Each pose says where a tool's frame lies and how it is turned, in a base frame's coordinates. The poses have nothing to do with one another.
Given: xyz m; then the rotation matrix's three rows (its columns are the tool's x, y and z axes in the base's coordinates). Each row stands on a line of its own.
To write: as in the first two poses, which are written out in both.
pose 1, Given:
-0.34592 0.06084 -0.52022
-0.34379 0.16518 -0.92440
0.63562 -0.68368 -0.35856
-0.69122 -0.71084 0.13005
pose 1, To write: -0.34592 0.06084 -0.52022 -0.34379 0.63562 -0.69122 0.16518 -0.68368 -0.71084
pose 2, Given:
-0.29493 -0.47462 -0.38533
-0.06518 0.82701 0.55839
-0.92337 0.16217 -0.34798
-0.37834 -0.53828 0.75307
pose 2, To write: -0.29493 -0.47462 -0.38533 -0.06518 -0.92337 -0.37834 0.82701 0.16217 -0.53828
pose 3, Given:
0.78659 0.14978 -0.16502
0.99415 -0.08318 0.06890
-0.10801 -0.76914 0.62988
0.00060 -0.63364 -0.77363
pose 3, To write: 0.78659 0.14978 -0.16502 0.99415 -0.10801 0.00060 -0.08318 -0.76914 -0.63364
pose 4, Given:
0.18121 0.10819 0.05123
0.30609 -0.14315 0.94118
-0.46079 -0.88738 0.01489
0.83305 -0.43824 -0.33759
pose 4, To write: 0.18121 0.10819 0.05123 0.30609 -0.46079 0.83305 -0.14315 -0.88738 -0.43824
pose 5, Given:
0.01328 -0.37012 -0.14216
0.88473 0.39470 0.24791
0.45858 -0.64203 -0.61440
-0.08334 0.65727 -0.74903
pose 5, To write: 0.01328 -0.37012 -0.14216 0.88473 0.45858 -0.08334 0.39470 -0.64203 0.65727
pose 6, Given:
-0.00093 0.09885 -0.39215
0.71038 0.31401 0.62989
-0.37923 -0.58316 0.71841
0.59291 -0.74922 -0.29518
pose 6, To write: -0.00093 0.09885 -0.39215 0.71038 -0.37923 0.59291 0.31401 -0.58316 -0.74922
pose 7, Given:
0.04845 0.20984 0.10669
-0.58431 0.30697 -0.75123
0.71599 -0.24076 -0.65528
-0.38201 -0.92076 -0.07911
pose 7, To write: 0.04845 0.20984 0.10669 -0.58431 0.71599 -0.38201 0.30697 -0.24076 -0.92076
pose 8, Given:
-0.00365 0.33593 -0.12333
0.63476 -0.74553 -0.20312
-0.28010 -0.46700 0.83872
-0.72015 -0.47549 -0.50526
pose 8, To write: -0.00365 0.33593 -0.12333 0.63476 -0.28010 -0.72015 -0.74553 -0.46700 -0.47549
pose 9, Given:
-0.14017 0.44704 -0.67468
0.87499 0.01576 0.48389
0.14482 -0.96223 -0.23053
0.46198 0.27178 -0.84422
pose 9, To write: -0.14017 0.44704 -0.67468 0.87499 0.14482 0.46198 0.01576 -0.96223 0.27178
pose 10, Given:
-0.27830 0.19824 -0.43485
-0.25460 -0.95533 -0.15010
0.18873 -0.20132 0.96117
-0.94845 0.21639 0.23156
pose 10, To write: -0.27830 0.19824 -0.43485 -0.25460 0.18873 -0.94845 -0.95533 -0.20132 0.21639
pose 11, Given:
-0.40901 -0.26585 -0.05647
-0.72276 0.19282 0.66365
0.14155 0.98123 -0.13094
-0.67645 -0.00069 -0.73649
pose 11, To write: -0.40901 -0.26585 -0.05647 -0.72276 0.14155 -0.67645 0.19282 0.98123 -0.00069
